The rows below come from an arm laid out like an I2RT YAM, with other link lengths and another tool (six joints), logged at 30 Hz.
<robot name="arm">
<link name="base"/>
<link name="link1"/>
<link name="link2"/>
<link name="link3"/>
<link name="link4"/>
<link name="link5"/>
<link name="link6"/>
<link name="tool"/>
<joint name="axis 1" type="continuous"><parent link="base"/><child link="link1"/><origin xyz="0 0 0.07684"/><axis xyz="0 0 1"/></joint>
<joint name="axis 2" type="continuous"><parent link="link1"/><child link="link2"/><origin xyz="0.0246 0.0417 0.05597"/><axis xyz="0 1 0"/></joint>
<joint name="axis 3" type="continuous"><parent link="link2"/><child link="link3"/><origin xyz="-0.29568 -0.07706 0"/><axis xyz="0 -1 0"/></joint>
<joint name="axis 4" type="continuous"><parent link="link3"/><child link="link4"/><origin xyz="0.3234 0.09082 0.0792"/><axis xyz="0 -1 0"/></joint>
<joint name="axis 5" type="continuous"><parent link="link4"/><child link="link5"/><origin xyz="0.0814 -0.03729 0.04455"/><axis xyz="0 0 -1"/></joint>
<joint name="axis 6" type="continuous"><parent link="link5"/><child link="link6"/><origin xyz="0.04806 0 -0.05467"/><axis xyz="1 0 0"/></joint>
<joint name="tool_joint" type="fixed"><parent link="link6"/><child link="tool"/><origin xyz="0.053 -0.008 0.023" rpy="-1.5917 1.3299 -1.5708"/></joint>
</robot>
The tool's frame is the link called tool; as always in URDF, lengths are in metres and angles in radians. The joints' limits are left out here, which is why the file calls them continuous.
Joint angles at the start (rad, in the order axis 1, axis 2, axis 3, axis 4, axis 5, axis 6):
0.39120 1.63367 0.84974 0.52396 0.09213 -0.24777
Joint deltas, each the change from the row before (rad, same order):
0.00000 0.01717 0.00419 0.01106 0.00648 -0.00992
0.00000 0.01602 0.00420 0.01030 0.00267 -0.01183
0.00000 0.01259 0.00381 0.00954 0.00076 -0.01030
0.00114 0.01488 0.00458 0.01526 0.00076 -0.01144
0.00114 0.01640 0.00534 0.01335 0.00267 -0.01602
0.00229 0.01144 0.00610 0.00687 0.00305 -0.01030
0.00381 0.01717 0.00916 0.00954 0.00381 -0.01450
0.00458 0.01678 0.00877 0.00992 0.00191 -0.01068
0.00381 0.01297 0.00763 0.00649 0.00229 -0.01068
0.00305 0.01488 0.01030 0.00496 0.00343 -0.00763
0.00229 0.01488 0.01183 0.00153 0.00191 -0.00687
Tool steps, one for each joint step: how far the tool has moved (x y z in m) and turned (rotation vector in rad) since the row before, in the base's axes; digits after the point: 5 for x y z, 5 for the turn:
0.00265 0.00065 -0.00436 -0.01146 -0.00163 -0.00371
0.00237 0.00100 -0.00400 -0.01218 -0.00210 0.00048
0.00193 0.00098 -0.00269 -0.00944 -0.00358 0.00193
0.00216 0.00175 -0.00248 -0.00890 -0.00778 0.00333
0.00234 0.00174 -0.00327 -0.01462 -0.00674 0.00260
0.00175 0.00196 -0.00167 -0.00969 -0.00450 0.00192
0.00247 0.00317 -0.00272 -0.01377 -0.00571 0.00373
0.00214 0.00361 -0.00271 -0.00962 -0.00485 0.00537
0.00171 0.00297 -0.00197 -0.01000 -0.00421 0.00421
0.00252 0.00270 -0.00206 -0.00772 -0.00278 0.00159
0.00284 0.00256 -0.00206 -0.00743 -0.00068 0.00212

